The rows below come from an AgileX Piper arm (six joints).
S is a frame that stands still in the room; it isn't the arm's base.
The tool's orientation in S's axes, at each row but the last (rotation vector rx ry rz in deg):
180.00, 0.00, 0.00
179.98, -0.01, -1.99
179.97, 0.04, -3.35
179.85, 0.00, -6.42
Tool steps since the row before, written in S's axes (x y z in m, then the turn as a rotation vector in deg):
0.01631, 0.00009, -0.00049, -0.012, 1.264, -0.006
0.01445, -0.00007, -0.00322, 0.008, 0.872, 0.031
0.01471, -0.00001, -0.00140, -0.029, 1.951, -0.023
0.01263, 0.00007, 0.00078, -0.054, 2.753, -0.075
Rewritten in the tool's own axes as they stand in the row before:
0.01631, -0.00009, 0.00049, -0.012, -1.264, 0.006
0.01452, 0.00007, 0.00290, 0.007, -0.872, -0.031
0.01475, 0.00002, 0.00085, -0.027, -1.951, 0.024
0.01254, -0.00007, -0.00168, -0.049, -2.753, 0.077

